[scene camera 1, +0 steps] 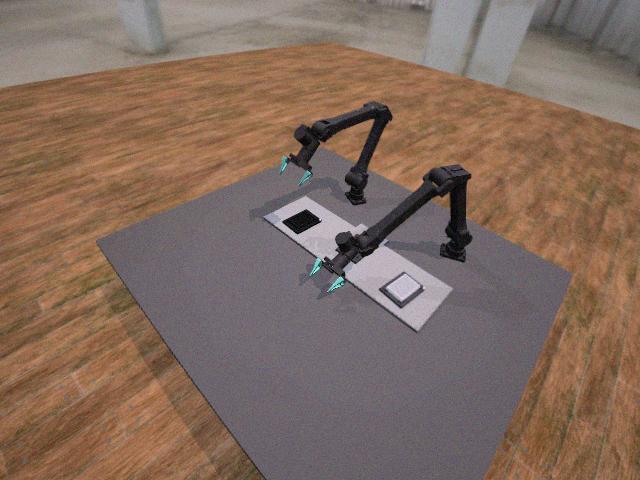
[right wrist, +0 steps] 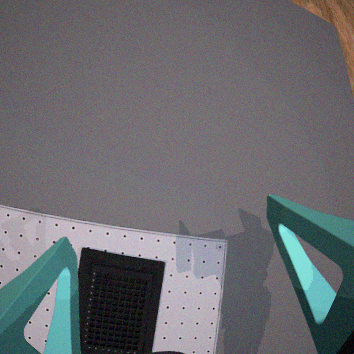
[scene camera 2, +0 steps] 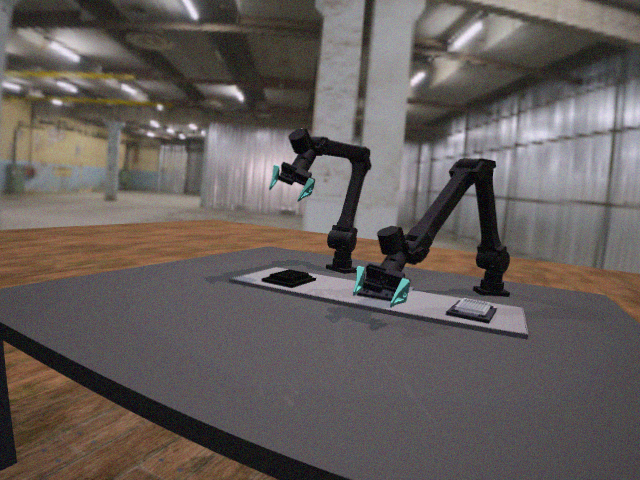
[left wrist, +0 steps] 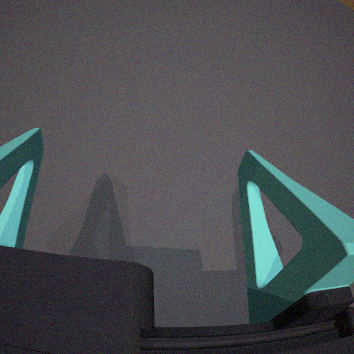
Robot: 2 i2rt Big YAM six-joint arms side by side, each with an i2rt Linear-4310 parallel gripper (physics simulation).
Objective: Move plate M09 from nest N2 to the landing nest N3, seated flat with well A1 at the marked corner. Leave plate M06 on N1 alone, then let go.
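A white plate (scene camera 1: pixel 404 287) (scene camera 2: pixel 472 307) sits on a dark nest at the right end of the pale board (scene camera 1: pixel 433 294) (scene camera 2: pixel 509 316). A black plate (scene camera 1: pixel 301 221) (scene camera 2: pixel 288 277) (right wrist: pixel 119 312) sits at the board's other end. No labels can be read, so I cannot tell which is M09 or M06. The board's middle is largely hidden behind my left arm. My left gripper (scene camera 1: pixel 319 283) (scene camera 2: pixel 373 299) (left wrist: pixel 142 148) is open and empty, low near the board's front edge. My right gripper (scene camera 1: pixel 290 179) (scene camera 2: pixel 284 194) (right wrist: pixel 168 227) is open and empty, high above the table beyond the black plate.
The board lies on a grey table (scene camera 1: pixel 289 361) (scene camera 2: pixel 258 372). Both arm bases stand behind the board. The left forearm crosses over the board's middle. Arm and gripper shadows fall on the table, also in both wrist views.
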